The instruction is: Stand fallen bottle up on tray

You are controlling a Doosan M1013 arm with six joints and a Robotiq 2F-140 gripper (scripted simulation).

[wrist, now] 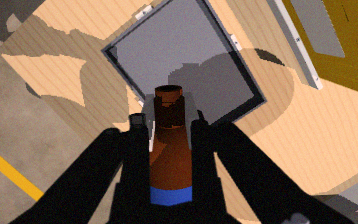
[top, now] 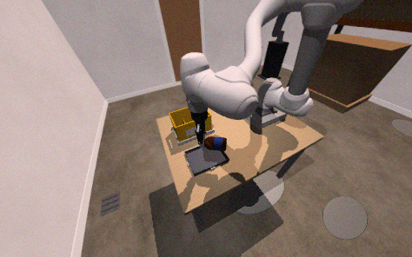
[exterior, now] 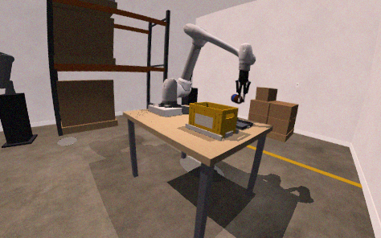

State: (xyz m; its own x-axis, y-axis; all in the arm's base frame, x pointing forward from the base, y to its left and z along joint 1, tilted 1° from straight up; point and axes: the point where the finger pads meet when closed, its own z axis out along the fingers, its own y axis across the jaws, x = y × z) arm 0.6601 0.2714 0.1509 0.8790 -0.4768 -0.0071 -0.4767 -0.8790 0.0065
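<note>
Now: the brown bottle 50 mm behind my hand, 30 mm to the left of it and 20 mm below it. The rest, counted from my hand: yellow crate (320 mm to the right, 140 mm below); then dark grey tray (20 mm behind, 30 mm to the right, 210 mm below).
</note>
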